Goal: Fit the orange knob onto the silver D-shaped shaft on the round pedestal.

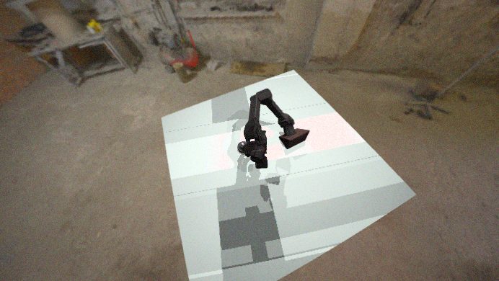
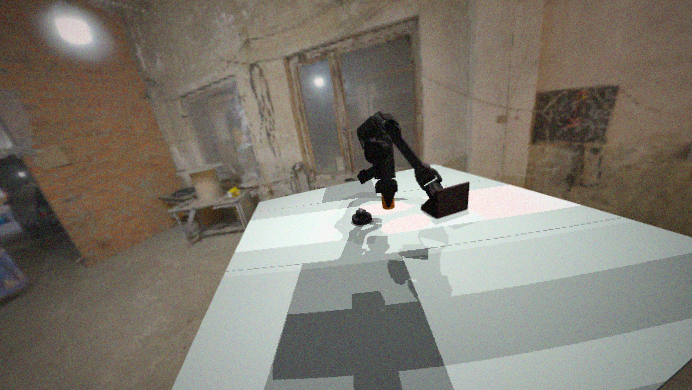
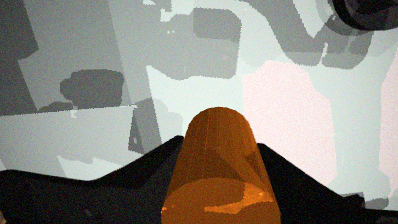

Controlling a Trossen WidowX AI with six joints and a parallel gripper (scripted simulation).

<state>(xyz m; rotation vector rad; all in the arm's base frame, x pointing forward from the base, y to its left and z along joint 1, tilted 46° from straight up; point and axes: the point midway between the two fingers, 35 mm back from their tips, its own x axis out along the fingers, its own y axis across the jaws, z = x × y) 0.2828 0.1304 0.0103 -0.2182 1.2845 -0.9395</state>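
Now: the round pedestal 18 cm to the right of my gripper tip, 10 cm below it and 4 cm ahead of it. Round my gripper tip: orange knob (3 cm above).
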